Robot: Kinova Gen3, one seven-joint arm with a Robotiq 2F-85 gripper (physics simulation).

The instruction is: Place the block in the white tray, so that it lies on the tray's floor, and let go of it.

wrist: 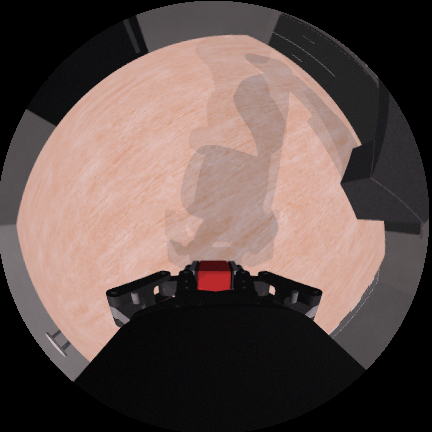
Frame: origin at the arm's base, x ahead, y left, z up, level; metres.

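Seen in the pictures: gripper, fingertip midpoint: (213, 268).
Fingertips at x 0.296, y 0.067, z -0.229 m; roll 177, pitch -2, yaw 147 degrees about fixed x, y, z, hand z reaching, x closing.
A point is followed by its place in that frame.
The red block (214, 280) @[y 0.067, x 0.296, z -0.198 m] is between the two fingertips at the lower middle of the wrist view, with a finger touching it on each side. My gripper (213, 268) @[y 0.067, x 0.296, z -0.229 m] is shut on the block. Whether the block rests on the table or is raised cannot be told from this view. The white tray does not show in the wrist view.
The pink wood-grained table (110, 200) @[y -0.077, x 0.369, z -0.234 m] spreads below the gripper, with the arm's shadow on it. A dark angular part (395, 185) @[y 0.106, x 0.040, z -0.124 m] stands at the right edge. Dark cabinets (325, 55) (85, 75) lie beyond the table's far edge.
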